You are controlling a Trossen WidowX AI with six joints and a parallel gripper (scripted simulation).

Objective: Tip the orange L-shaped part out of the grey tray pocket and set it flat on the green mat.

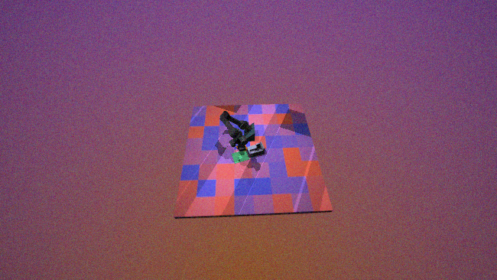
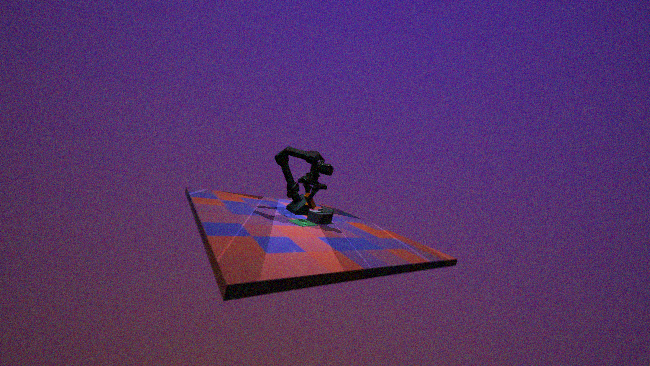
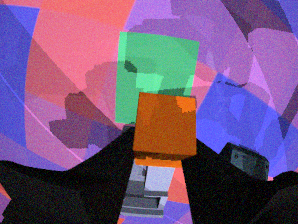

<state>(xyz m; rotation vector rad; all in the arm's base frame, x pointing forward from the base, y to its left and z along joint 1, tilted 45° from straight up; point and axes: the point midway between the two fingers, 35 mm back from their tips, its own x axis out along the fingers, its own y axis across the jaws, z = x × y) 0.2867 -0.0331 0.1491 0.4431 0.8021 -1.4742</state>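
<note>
Now: gripper tip 17 cm above the green mat. From my gripper tip the other things lie so: orange L-shaped part: 2 cm behind, 3 cm to the left, 3 cm below.
</note>
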